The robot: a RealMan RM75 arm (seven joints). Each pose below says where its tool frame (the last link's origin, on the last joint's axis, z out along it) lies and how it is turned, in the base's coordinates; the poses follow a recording.
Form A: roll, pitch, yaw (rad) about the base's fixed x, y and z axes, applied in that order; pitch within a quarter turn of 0, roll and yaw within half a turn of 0; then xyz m.
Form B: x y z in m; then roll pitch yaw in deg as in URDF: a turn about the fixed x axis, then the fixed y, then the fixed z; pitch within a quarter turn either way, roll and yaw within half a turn. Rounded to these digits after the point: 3 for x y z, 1 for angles.
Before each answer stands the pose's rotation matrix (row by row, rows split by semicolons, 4 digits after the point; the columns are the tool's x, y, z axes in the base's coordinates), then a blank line. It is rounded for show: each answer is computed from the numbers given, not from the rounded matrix.
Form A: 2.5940, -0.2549, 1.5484, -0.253, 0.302, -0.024
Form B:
0.0217 0.8506 0.5253; 0.9674 -0.1504 0.2036; 0.2521 0.5038 -0.8262

-0.253, 0.302, -0.024, 148.6, -14.6, 88.7
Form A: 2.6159, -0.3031, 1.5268, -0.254, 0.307, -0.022
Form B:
0.0420 0.8576 0.5127; 0.9535 -0.1877 0.2359; 0.2985 0.4789 -0.8255

-0.254, 0.307, -0.022, 149.9, -17.4, 87.5
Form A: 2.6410, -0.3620, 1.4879, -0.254, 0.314, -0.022
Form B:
0.0774 0.8602 0.5040; 0.9320 -0.2420 0.2699; 0.3541 0.4488 -0.8204

-0.254, 0.314, -0.022, 151.3, -20.7, 85.3
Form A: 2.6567, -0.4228, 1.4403, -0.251, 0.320, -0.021
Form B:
0.1187 0.8523 0.5094; 0.9042 -0.3048 0.2993; 0.4103 0.4251 -0.8068

-0.251, 0.320, -0.021, 152.2, -24.2, 82.5
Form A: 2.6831, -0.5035, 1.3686, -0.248, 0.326, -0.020
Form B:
0.1759 0.8356 0.5205; 0.8581 -0.3893 0.3350; 0.4825 0.3877 -0.7854

-0.248, 0.326, -0.020, 153.7, -28.8, 78.4
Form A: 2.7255, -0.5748, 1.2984, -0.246, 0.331, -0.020
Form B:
0.2258 0.8218 0.5231; 0.8084 -0.4577 0.3702; 0.5437 0.3392 -0.7677

-0.246, 0.331, -0.020, 156.2, -32.9, 74.4
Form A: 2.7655, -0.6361, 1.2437, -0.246, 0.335, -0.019
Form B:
0.2585 0.8107 0.5253; 0.7618 -0.5055 0.4052; 0.5941 0.2955 -0.7482

-0.246, 0.335, -0.019, 158.5, -36.4, 71.3
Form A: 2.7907, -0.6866, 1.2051, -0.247, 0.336, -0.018
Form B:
0.2766 0.7991 0.5339; 0.7223 -0.5393 0.4330; 0.6339 0.2658 -0.7263

-0.247, 0.336, -0.018, 159.9, -39.3, 69.0
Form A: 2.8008, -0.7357, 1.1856, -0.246, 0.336, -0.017
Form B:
0.2786 0.7891 0.5474; 0.6870 -0.5620 0.4606; 0.6711 0.2478 -0.6987

-0.246, 0.336, -0.017, 160.5, -42.2, 67.9
